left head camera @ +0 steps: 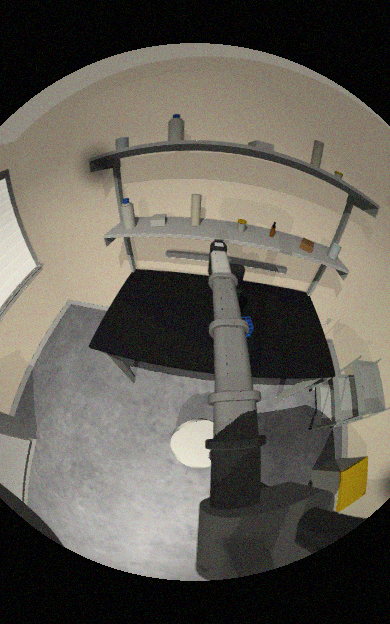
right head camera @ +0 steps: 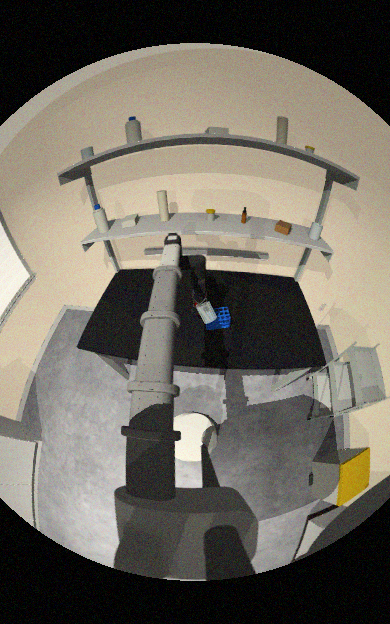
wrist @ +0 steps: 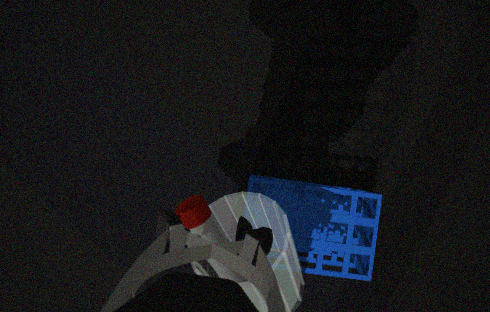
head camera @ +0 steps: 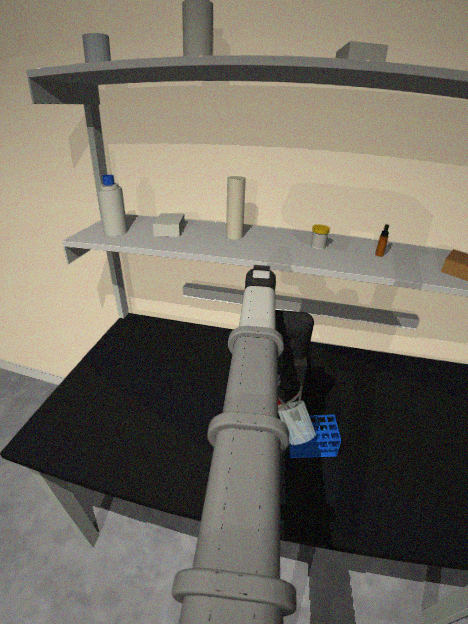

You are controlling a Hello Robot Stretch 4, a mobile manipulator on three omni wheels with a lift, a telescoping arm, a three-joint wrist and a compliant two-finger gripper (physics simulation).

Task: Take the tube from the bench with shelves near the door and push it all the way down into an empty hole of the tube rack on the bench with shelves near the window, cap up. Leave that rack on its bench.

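Places are measured from the robot's base along level axes (x ahead, y left, z up), in millimetres.
Where they show: gripper, fingertip midpoint: (right head camera: 199, 312) (wrist: 212, 227); robot's base, origin of the base link: (left head camera: 196, 441) (right head camera: 190, 435).
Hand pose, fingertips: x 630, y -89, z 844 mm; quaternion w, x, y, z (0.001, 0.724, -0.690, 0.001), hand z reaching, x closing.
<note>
Things, the pixels of their centre, and the offset from my fingertips. "pt": a spot on its surface instead. Level surfaces: height alone.
- blue tube rack, body centre: (wrist: 303, 221) (head camera: 312, 436) (right head camera: 216, 317) (left head camera: 238, 326) dz -67, dx +11, dy -96 mm
- black bench, its level: dz -110 mm
- lower shelf, its level: dz +347 mm
- blue-capped bottle, surface spot: (head camera: 112, 211) pt dz +425, dx +354, dy +544 mm
- tall cylinder, surface spot: (head camera: 235, 207) pt dz +444, dx +379, dy +175 mm
- yellow-lidded jar, surface spot: (head camera: 319, 239) pt dz +376, dx +351, dy -74 mm
- brown bottle, surface spot: (head camera: 381, 244) pt dz +383, dx +337, dy -252 mm
My gripper (head camera: 290, 403) (right head camera: 201, 302) (wrist: 212, 227) is shut on the tube, whose red cap (wrist: 193, 211) shows between the fingertips in the wrist view. The cap leans to the left, so the tube is tilted. A pale, ribbed, translucent body (head camera: 298, 425) (right head camera: 206, 312) (wrist: 287, 270) shows below the cap, also tilted; I cannot tell exactly what it is. It overlaps the left part of the blue tube rack (head camera: 329, 449) (left head camera: 249, 326) (right head camera: 218, 326) (wrist: 354, 200) in the head view. The rack stands upright on the black bench (head camera: 125, 403); its right-hand holes look empty. The height of the tube's lower end above it is unclear.
My arm (head camera: 246, 453) reaches across the bench. A lower shelf (head camera: 282, 252) behind holds a blue-capped bottle (head camera: 112, 211), a tall cylinder (head camera: 235, 207), a yellow-lidded jar (head camera: 319, 239) and a brown bottle (head camera: 381, 244). A round white stool (right head camera: 192, 435) stands in front.
</note>
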